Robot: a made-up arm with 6 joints.
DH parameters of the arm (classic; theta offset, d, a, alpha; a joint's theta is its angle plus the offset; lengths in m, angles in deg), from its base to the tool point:
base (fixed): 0 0 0 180
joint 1: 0 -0.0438 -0.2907 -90
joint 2: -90 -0.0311 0.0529 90
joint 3: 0 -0.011 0.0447 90
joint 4: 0 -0.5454 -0.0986 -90
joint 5: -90 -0.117 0.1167 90
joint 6: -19.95 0 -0.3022 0
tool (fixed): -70.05 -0.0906 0 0
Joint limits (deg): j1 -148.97..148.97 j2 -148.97..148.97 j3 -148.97..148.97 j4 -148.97..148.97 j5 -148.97..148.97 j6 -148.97..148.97
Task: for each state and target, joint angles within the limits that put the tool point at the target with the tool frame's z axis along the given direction. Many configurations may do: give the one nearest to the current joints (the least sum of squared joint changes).
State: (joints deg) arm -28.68 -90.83 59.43 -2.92 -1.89 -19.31
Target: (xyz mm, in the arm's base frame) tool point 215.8 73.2 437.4 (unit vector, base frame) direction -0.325 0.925 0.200
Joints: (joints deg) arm -14.23 -50.49 93.18 -12.20 -6.52 -0.19
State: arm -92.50 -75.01 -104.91 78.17 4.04 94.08
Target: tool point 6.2 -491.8 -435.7 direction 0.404 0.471 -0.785
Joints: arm -130.35 -55.49 -90.87 48.63 -20.79 132.53
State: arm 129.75 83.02 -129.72 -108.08 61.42 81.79
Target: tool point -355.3 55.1 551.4 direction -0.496 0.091 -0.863
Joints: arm 125.63 124.85 -82.10 -59.20 14.55 67.81
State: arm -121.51 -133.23 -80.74 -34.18 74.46 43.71
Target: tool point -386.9 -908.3 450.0 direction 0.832 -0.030 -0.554
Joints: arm -76.88 -148.61 -99.08 11.95 42.70 70.30
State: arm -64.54 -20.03 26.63 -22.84 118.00 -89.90
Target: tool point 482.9 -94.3 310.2 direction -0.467 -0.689 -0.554
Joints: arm -63.90 -70.55 60.23 -33.36 116.81 -86.20
